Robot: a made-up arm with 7 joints. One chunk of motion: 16 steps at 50 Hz.
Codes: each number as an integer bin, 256 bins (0 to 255) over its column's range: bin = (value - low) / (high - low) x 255, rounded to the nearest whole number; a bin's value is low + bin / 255 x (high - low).
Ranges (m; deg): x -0.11..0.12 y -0.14..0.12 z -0.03..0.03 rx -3..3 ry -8..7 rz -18..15
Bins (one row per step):
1: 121 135 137 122 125 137
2: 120 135 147 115 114 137
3: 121 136 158 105 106 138
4: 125 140 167 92 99 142
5: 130 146 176 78 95 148
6: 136 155 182 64 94 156
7: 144 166 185 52 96 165
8: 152 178 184 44 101 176
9: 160 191 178 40 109 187
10: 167 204 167 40 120 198
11: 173 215 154 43 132 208
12: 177 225 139 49 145 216
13: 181 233 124 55 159 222
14: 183 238 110 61 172 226
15: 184 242 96 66 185 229
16: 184 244 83 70 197 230
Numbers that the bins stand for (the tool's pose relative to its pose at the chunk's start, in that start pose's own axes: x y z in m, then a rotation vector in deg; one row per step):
1: -0.0009 -0.0024 0.0022 -0.13 -0.65 -0.27
2: -0.0018 -0.0024 0.0046 -0.29 -1.29 -0.27
3: -0.0009 -0.0013 0.0072 -0.53 -1.76 -0.14
4: 0.0027 0.0027 0.0093 -0.84 -2.18 0.38
5: 0.0073 0.0089 0.0114 -1.16 -2.41 1.15
6: 0.0127 0.0180 0.0128 -1.49 -2.47 2.19
7: 0.0199 0.0293 0.0135 -1.78 -2.35 3.35
8: 0.0271 0.0415 0.0133 -1.96 -2.06 4.78
9: 0.0343 0.0547 0.0119 -2.06 -1.59 6.20
10: 0.0406 0.0680 0.0093 -2.06 -0.94 7.62
11: 0.0460 0.0792 0.0062 -1.99 -0.24 8.92
12: 0.0496 0.0894 0.0027 -1.85 0.53 9.95
13: 0.0533 0.0976 -0.0008 -1.71 1.35 10.73
14: 0.0551 0.1027 -0.0041 -1.56 2.12 11.25
15: 0.0560 0.1067 -0.0074 -1.45 2.88 11.64
16: 0.0560 0.1088 -0.0105 -1.35 3.59 11.76

